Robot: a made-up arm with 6 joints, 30 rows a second.
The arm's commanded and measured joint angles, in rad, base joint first. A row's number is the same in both.
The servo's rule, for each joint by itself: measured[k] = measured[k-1] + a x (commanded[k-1-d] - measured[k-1]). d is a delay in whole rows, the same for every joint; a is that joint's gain. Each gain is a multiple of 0.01, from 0.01 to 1. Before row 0 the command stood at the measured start. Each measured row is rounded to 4 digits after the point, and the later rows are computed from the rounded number. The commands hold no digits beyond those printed.
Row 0, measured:
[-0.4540, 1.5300, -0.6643, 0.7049, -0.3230, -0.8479]
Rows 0 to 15, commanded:
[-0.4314, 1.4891, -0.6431, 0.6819, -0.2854, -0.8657]
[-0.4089, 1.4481, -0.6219, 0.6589, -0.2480, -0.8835]
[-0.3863, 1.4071, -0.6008, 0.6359, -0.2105, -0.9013]
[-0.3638, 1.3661, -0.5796, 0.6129, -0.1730, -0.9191]
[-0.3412, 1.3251, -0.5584, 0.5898, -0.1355, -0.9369]
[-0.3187, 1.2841, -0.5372, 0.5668, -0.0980, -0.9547]
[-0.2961, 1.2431, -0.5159, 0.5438, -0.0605, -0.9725]
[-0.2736, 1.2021, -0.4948, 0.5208, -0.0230, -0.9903]
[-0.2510, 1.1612, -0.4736, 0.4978, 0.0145, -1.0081]
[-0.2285, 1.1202, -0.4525, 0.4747, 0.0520, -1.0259]
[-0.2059, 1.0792, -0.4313, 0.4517, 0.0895, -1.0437]
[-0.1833, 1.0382, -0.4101, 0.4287, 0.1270, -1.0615]
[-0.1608, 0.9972, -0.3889, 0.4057, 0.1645, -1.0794]
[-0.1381, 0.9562, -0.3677, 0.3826, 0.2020, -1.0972]
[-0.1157, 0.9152, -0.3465, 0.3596, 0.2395, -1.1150]
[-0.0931, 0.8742, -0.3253, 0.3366, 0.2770, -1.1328]
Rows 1 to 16, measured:
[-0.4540, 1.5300, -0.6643, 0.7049, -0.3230, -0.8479]
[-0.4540, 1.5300, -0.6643, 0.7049, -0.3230, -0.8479]
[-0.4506, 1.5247, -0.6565, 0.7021, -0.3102, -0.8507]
[-0.4443, 1.5147, -0.6437, 0.6969, -0.2891, -0.8559]
[-0.4356, 1.5007, -0.6278, 0.6896, -0.2624, -0.8632]
[-0.4248, 1.4832, -0.6100, 0.6804, -0.2320, -0.8721]
[-0.4123, 1.4626, -0.5909, 0.6695, -0.1992, -0.8825]
[-0.3983, 1.4394, -0.5710, 0.6572, -0.1648, -0.8941]
[-0.3830, 1.4139, -0.5506, 0.6436, -0.1293, -0.9066]
[-0.3666, 1.3864, -0.5300, 0.6289, -0.0932, -0.9200]
[-0.3493, 1.3571, -0.5091, 0.6132, -0.0566, -0.9341]
[-0.3312, 1.3263, -0.4882, 0.5966, -0.0197, -0.9488]
[-0.3124, 1.2942, -0.4671, 0.5792, 0.0174, -0.9640]
[-0.2930, 1.2609, -0.4460, 0.5611, 0.0547, -0.9796]
[-0.2732, 1.2266, -0.4249, 0.5425, 0.0920, -0.9956]
[-0.2529, 1.1914, -0.4037, 0.5233, 0.1294, -1.0119]
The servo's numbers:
d 2
a 0.15 0.13 0.37 0.12 0.34 0.16

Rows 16 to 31, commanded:
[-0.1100, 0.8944, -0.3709, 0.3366, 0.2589, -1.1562]
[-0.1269, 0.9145, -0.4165, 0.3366, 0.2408, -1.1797]
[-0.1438, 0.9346, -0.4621, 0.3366, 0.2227, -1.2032]
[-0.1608, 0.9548, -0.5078, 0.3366, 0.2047, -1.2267]
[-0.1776, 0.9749, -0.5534, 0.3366, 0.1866, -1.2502]
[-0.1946, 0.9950, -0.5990, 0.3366, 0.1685, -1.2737]
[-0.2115, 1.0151, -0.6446, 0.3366, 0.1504, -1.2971]
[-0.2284, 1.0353, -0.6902, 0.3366, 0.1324, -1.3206]
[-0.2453, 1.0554, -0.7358, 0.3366, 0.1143, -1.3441]
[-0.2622, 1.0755, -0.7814, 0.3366, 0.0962, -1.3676]
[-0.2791, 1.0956, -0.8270, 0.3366, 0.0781, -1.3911]
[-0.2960, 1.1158, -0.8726, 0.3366, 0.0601, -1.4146]
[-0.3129, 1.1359, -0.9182, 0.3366, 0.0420, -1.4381]
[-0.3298, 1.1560, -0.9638, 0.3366, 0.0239, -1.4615]
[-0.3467, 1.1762, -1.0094, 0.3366, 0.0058, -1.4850]
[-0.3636, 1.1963, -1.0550, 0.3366, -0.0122, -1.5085]
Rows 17 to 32, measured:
[-0.2323, 1.1555, -0.3825, 0.5037, 0.1668, -1.0284]
[-0.2114, 1.1189, -0.3613, 0.4836, 0.2043, -1.0451]
[-0.1962, 1.0897, -0.3649, 0.4660, 0.2229, -1.0629]
[-0.1858, 1.0669, -0.3840, 0.4505, 0.2290, -1.0816]
[-0.1795, 1.0497, -0.4129, 0.4368, 0.2269, -1.1011]
[-0.1767, 1.0374, -0.4480, 0.4248, 0.2194, -1.1212]
[-0.1768, 1.0293, -0.4870, 0.4142, 0.2082, -1.1418]
[-0.1795, 1.0248, -0.5284, 0.4049, 0.1947, -1.1629]
[-0.1843, 1.0235, -0.5714, 0.3967, 0.1796, -1.1844]
[-0.1909, 1.0250, -0.6154, 0.3895, 0.1636, -1.2062]
[-0.1991, 1.0290, -0.6599, 0.3832, 0.1468, -1.2283]
[-0.2086, 1.0350, -0.7049, 0.3776, 0.1296, -1.2506]
[-0.2192, 1.0429, -0.7501, 0.3727, 0.1121, -1.2731]
[-0.2307, 1.0524, -0.7954, 0.3684, 0.0944, -1.2957]
[-0.2430, 1.0633, -0.8408, 0.3646, 0.0766, -1.3185]
[-0.2560, 1.0754, -0.8863, 0.3612, 0.0587, -1.3414]

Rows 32 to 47, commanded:
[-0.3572, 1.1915, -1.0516, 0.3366, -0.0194, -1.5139]
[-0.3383, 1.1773, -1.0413, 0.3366, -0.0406, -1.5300]
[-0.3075, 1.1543, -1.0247, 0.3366, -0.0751, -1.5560]
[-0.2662, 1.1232, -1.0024, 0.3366, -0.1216, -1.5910]
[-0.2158, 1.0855, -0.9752, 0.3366, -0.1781, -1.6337]
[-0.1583, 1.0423, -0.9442, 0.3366, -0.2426, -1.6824]
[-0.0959, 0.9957, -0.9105, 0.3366, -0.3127, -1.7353]
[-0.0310, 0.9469, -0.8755, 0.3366, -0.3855, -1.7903]
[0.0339, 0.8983, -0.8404, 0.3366, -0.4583, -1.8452]
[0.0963, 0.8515, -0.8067, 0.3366, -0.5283, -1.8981]
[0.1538, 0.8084, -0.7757, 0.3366, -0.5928, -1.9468]
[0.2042, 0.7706, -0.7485, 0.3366, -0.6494, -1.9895]
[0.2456, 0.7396, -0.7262, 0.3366, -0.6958, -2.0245]
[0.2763, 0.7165, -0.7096, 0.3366, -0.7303, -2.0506]
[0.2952, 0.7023, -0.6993, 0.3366, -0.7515, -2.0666]
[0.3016, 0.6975, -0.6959, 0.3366, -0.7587, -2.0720]
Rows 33 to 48, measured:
[-0.2696, 1.0885, -0.9318, 0.3582, 0.0407, -1.3644]
[-0.2837, 1.1025, -0.9774, 0.3556, 0.0227, -1.3875]
[-0.2947, 1.1141, -1.0049, 0.3533, 0.0084, -1.4077]
[-0.3012, 1.1223, -1.0184, 0.3513, -0.0083, -1.4273]
[-0.3021, 1.1265, -1.0207, 0.3495, -0.0310, -1.4479]
[-0.2967, 1.1261, -1.0139, 0.3480, -0.0618, -1.4708]
[-0.2846, 1.1208, -0.9996, 0.3466, -0.1013, -1.4969]
[-0.2657, 1.1106, -0.9791, 0.3454, -0.1493, -1.5266]
[-0.2402, 1.0957, -0.9537, 0.3443, -0.2049, -1.5600]
[-0.2088, 1.0764, -0.9248, 0.3434, -0.2663, -1.5968]
[-0.1724, 1.0532, -0.8936, 0.3426, -0.3316, -1.6365]
[-0.1321, 1.0270, -0.8614, 0.3419, -0.3985, -1.6784]
[-0.0892, 0.9986, -0.8297, 0.3413, -0.4646, -1.7213]
[-0.0452, 0.9690, -0.7997, 0.3407, -0.5274, -1.7642]
[-0.0016, 0.9392, -0.7725, 0.3402, -0.5847, -1.8058]
[0.0401, 0.9102, -0.7492, 0.3398, -0.6342, -1.8450]

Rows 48 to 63, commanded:
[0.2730, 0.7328, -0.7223, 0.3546, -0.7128, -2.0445]
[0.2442, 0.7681, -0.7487, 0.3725, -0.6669, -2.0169]
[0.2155, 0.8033, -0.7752, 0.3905, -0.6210, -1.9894]
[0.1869, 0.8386, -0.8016, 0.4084, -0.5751, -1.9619]
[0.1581, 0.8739, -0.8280, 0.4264, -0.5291, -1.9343]
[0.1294, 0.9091, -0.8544, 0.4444, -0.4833, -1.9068]
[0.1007, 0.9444, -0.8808, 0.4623, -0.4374, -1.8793]
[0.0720, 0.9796, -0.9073, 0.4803, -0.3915, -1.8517]
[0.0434, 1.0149, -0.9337, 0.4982, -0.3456, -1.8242]
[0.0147, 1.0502, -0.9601, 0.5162, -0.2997, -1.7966]
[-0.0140, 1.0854, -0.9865, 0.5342, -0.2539, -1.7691]
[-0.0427, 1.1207, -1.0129, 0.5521, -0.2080, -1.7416]
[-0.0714, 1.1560, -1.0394, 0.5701, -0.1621, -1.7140]
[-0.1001, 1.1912, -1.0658, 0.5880, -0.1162, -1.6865]
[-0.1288, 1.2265, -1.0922, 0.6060, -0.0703, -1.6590]
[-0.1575, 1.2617, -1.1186, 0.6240, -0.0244, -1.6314]
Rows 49 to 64, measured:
[0.0784, 0.8832, -0.7307, 0.3394, -0.6741, -1.8805]
[0.1119, 0.8591, -0.7178, 0.3391, -0.7029, -1.9111]
[0.1361, 0.8427, -0.7195, 0.3410, -0.7063, -1.9324]
[0.1523, 0.8330, -0.7303, 0.3448, -0.6929, -1.9459]
[0.1618, 0.8291, -0.7469, 0.3503, -0.6685, -1.9529]
[0.1656, 0.8303, -0.7671, 0.3573, -0.6367, -1.9543]
[0.1645, 0.8360, -0.7896, 0.3656, -0.6001, -1.9511]
[0.1592, 0.8455, -0.8136, 0.3751, -0.5604, -1.9440]
[0.1504, 0.8584, -0.8385, 0.3856, -0.5186, -1.9336]
[0.1386, 0.8742, -0.8640, 0.3970, -0.4754, -1.9205]
[0.1243, 0.8925, -0.8898, 0.4091, -0.4313, -1.9051]
[0.1079, 0.9130, -0.9158, 0.4220, -0.3866, -1.8877]
[0.0896, 0.9354, -0.9420, 0.4355, -0.3415, -1.8687]
[0.0698, 0.9595, -0.9682, 0.4495, -0.2961, -1.8484]
[0.0486, 0.9850, -0.9945, 0.4640, -0.2505, -1.8269]
[0.0263, 1.0118, -1.0209, 0.4789, -0.2048, -1.8044]

